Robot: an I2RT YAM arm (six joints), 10 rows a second.
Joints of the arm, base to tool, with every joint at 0 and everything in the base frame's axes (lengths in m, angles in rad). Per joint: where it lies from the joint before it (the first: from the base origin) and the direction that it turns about. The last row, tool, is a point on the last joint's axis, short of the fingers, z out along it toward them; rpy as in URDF.
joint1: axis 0 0 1 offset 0.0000 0.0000 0.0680
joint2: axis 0 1 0 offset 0.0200 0.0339 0.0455
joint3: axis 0 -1 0 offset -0.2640 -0.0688 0.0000
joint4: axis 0 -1 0 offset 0.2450 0.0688 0.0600
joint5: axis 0 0 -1 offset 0.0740 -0.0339 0.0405
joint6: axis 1 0 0 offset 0.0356 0.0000 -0.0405
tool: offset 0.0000 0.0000 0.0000 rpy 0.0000 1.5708 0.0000
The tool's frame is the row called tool.
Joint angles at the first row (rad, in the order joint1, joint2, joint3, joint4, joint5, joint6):
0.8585, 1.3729, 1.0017, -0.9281, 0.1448, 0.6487
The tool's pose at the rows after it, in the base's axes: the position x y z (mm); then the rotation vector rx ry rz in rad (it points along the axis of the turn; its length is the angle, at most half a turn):
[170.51 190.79 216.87 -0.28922 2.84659 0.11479]
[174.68 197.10 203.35 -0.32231 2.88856 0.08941]
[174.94 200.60 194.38 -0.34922 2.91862 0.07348]
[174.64 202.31 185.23 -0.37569 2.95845 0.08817]
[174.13 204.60 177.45 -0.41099 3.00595 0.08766]
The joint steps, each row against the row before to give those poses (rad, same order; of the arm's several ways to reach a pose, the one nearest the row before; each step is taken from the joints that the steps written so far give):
0.0013, 0.0501, -0.0268, 0.0637, -0.0128, -0.0086
0.0012, 0.0596, 0.0018, 0.0132, -0.0184, -0.0136
0.0059, 0.0334, -0.0032, 0.0050, -0.0138, -0.0068
0.0001, 0.0256, -0.0114, 0.0116, -0.0369, -0.0102
0.0024, 0.0316, 0.0009, -0.0083, -0.0346, -0.0135

